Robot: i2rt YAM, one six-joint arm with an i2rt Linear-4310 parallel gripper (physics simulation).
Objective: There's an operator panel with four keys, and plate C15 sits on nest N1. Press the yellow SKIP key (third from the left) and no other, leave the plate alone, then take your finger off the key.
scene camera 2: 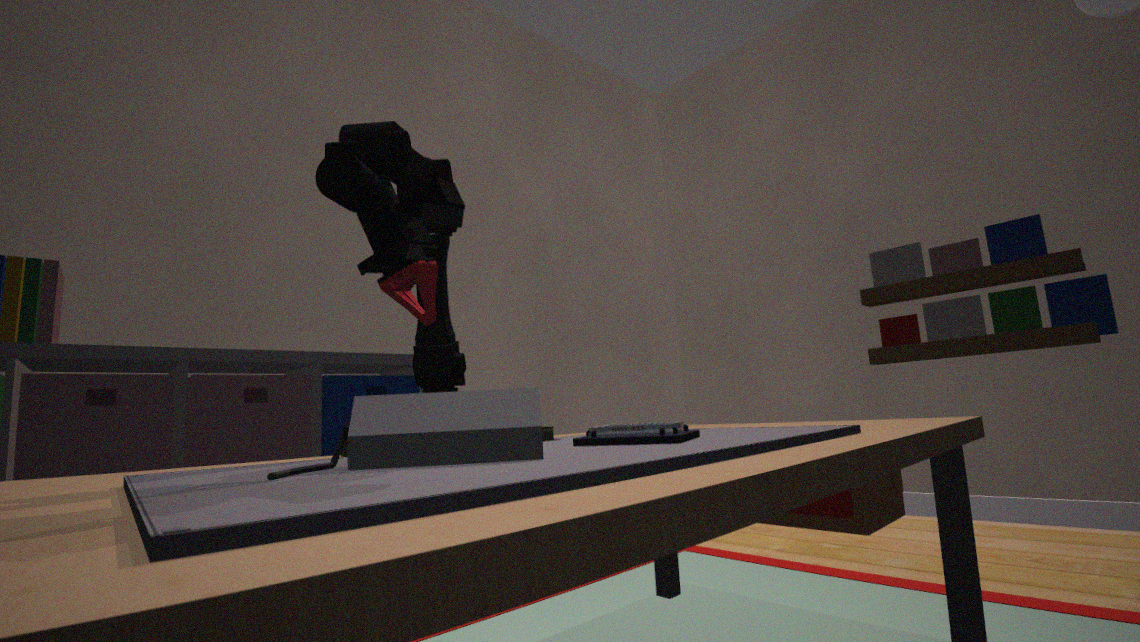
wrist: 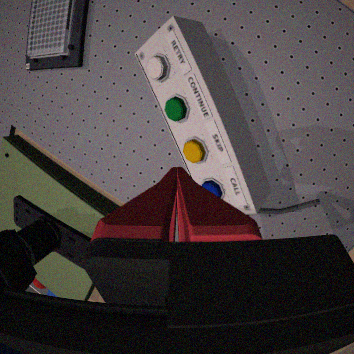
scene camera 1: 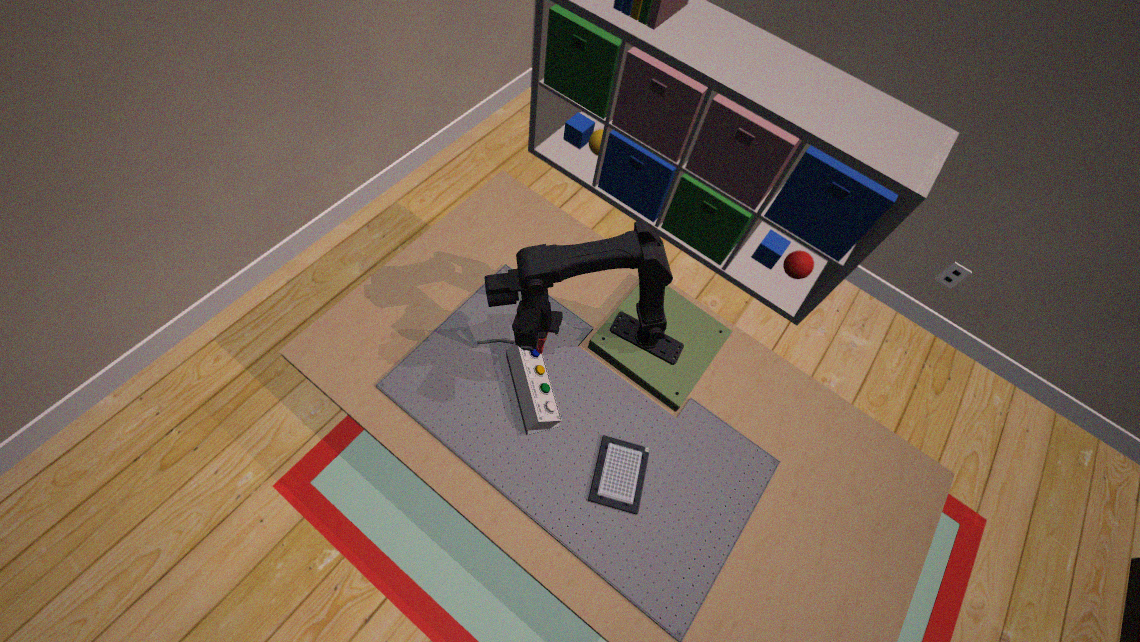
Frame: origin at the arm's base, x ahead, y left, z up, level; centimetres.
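Seen in the pictures: gripper, fingertip midpoint: [scene camera 2: 430, 324] [wrist: 176, 175] [scene camera 1: 541, 352]; arm's base at its link origin: [wrist: 51, 230] [scene camera 1: 646, 338].
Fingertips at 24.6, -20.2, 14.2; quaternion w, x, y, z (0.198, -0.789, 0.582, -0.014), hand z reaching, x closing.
Pixels of each thing's middle, then the offset from my fingertips to it, as dx, dy, dz. "spot": a spot on its surface instead. Level surfaces: height alone.
- white-faced operator panel at the middle of its body: [wrist: 205, 120] [scene camera 2: 450, 426] [scene camera 1: 533, 384] +3.1, +0.3, -13.1
- white RETRY key at the middle of its body: [wrist: 157, 67] [scene camera 1: 550, 407] +6.9, +7.1, -10.9
- green CONTINUE key at the middle of its body: [wrist: 176, 108] [scene camera 1: 544, 388] +3.3, +3.7, -10.9
- yellow SKIP key at the middle of its body: [wrist: 194, 150] [scene camera 1: 539, 370] -0.3, +0.2, -10.9
- blue CALL key at the middle of its body: [wrist: 211, 190] [scene camera 1: 534, 352] -3.9, -3.3, -10.9
- Plate C15 at the middle of its body: [scene camera 2: 637, 429] [wrist: 50, 17] [scene camera 1: 620, 472] +11.4, +29.4, -15.4
- dark nest N1 at the middle of its body: [scene camera 2: 637, 434] [wrist: 53, 18] [scene camera 1: 619, 473] +11.4, +29.4, -16.2
- grey perforated board at its surface level: dz -17.3
- dark cable at a spot on its surface: [scene camera 2: 303, 470] [wrist: 279, 208] spot: -4.7, -14.2, -17.0
The white-faced operator panel [scene camera 1: 544, 425] [scene camera 2: 446, 414] [wrist: 220, 100] has a white RETRY key [scene camera 1: 549, 406] [wrist: 157, 68], a green CONTINUE key [scene camera 1: 544, 388] [wrist: 175, 109], the yellow SKIP key [scene camera 1: 540, 370] [wrist: 194, 151] and a blue CALL key [scene camera 1: 535, 352] [wrist: 212, 189], partly hidden by the fingers in the wrist view. My red-fingered gripper [scene camera 1: 541, 346] [scene camera 2: 429, 320] [wrist: 176, 175] is shut and empty. Its tips are clearly above the panel, touching no key. Plate C15 [scene camera 1: 622, 472] [scene camera 2: 638, 429] [wrist: 50, 27] sits on dark nest N1 [scene camera 1: 614, 506] [scene camera 2: 634, 438] [wrist: 79, 40].
The panel and nest stand on a grey perforated board [scene camera 1: 686, 542] [scene camera 2: 239, 510] [wrist: 295, 75]. The arm's base is on a green block [scene camera 1: 694, 342] [wrist: 25, 170] beside it. A dark cable [scene camera 2: 303, 470] [wrist: 290, 207] leaves the panel's CALL end. A cube shelf [scene camera 1: 837, 75] stands behind the table.
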